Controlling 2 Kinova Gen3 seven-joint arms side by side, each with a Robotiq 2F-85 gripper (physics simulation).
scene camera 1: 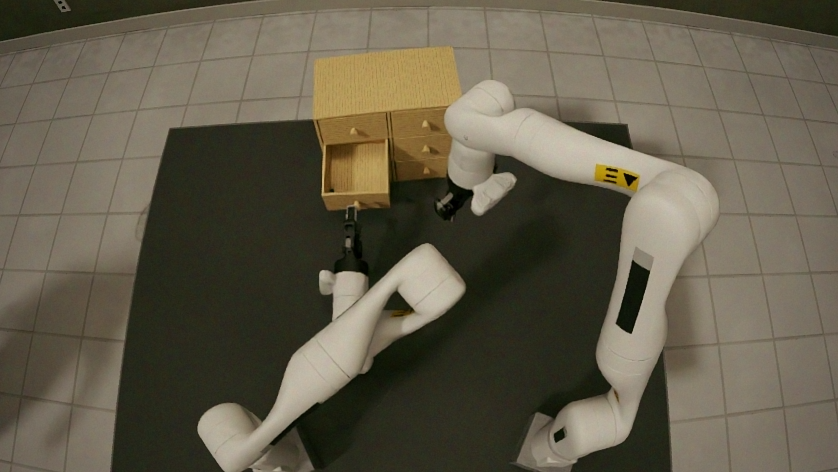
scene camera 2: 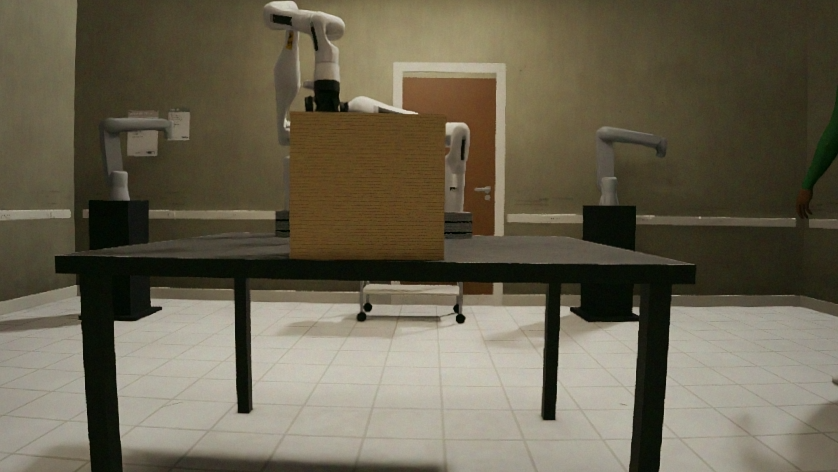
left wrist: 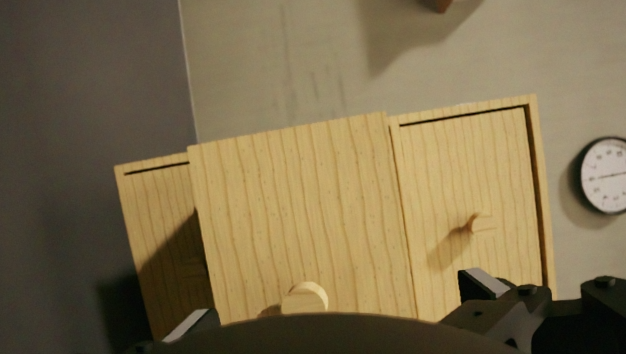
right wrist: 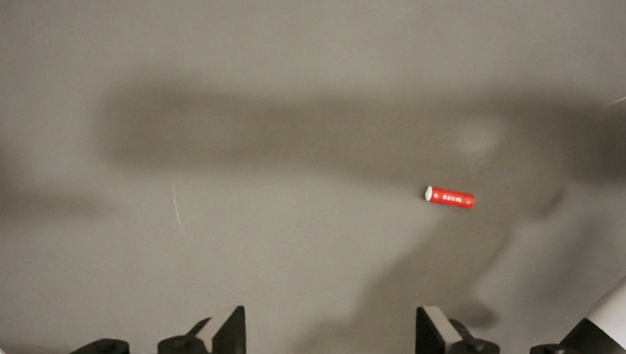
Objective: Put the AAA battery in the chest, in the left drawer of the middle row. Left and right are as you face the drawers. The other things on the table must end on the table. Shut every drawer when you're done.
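Places are measured from the left arm's base along level axes (x ahead, y left, z up), in metres.
Pixels of known places: left gripper, fingertip midpoint: [scene camera 1: 354, 215]; right gripper, fingertip midpoint: [scene camera 1: 462, 206] [right wrist: 330, 333]; left arm's base, origin of the base link: [scene camera 1: 278, 454] [scene camera 2: 450, 211]; right arm's base, origin of the base link: [scene camera 1: 551, 446].
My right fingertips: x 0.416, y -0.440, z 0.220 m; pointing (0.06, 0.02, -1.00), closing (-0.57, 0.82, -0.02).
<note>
For each thing: its middle in the pictures, then the offset to it from my right fingertips. "spot": a spot on its surface instead.
- wooden chest, body centre: [scene camera 2: 368, 187] [scene camera 1: 389, 119] dx +0.345, dy +0.113, dz -0.164 m
- small dark thing, body centre: [scene camera 1: 334, 198] dx +0.170, dy +0.265, dz -0.212 m
- round knob, surface spot: [left wrist: 305, 300] [scene camera 1: 354, 208] spot: dx +0.117, dy +0.215, dz -0.178 m
- red cylinder, body centre: [right wrist: 449, 197] dx -0.076, dy +0.084, dz -0.311 m
- upper left drawer, body centre: [left wrist: 449, 203] [scene camera 1: 352, 101] dx +0.336, dy +0.193, dz -0.066 m
The wooden chest [scene camera 1: 387, 82] [scene camera 2: 366, 187] has its left middle-row drawer [scene camera 1: 372, 200] [left wrist: 300, 215] pulled out. In scene camera 1 a small dark thing [scene camera 1: 331, 189] lies in that drawer's front left corner; it may be the AAA battery, but it is too small to tell. My left gripper [scene camera 1: 350, 212] [left wrist: 340, 318] is open, right at the drawer's front, its fingers spread on either side of the round knob [scene camera 1: 357, 204] [left wrist: 305, 300]. My right gripper [scene camera 1: 450, 215] [scene camera 2: 326, 107] [right wrist: 330, 333] is open and empty, in front of the chest's right side, high above the table.
A red cylinder [right wrist: 450, 197] with a white end lies on the table, ahead of the right fingers in the right wrist view. The upper left drawer [scene camera 1: 369, 126] [left wrist: 465, 170] and the right column's drawers look shut. The right forearm [scene camera 1: 551, 146] passes beside the chest's right side.
</note>
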